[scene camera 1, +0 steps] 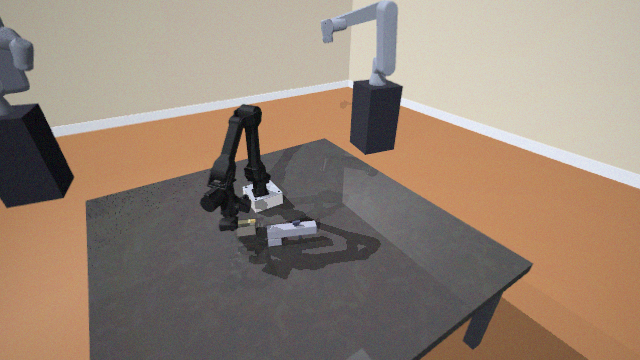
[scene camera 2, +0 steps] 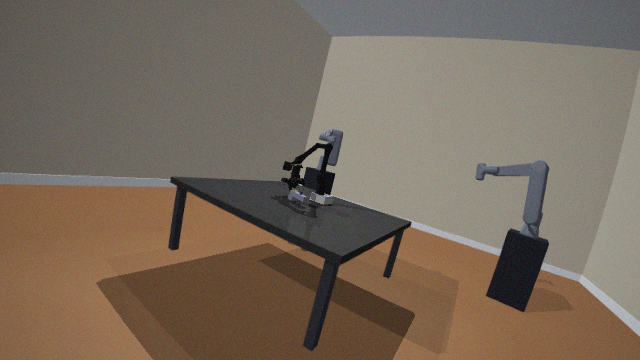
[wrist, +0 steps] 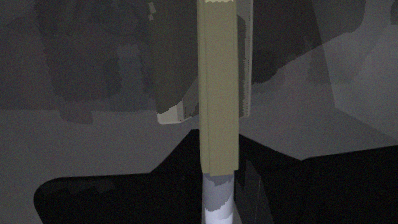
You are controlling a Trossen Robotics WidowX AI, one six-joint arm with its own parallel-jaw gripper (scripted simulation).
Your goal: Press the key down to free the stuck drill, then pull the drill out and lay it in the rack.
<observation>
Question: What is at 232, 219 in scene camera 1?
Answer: My gripper.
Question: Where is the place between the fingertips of my gripper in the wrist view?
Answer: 208, 136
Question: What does my gripper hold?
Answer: A drill.
</observation>
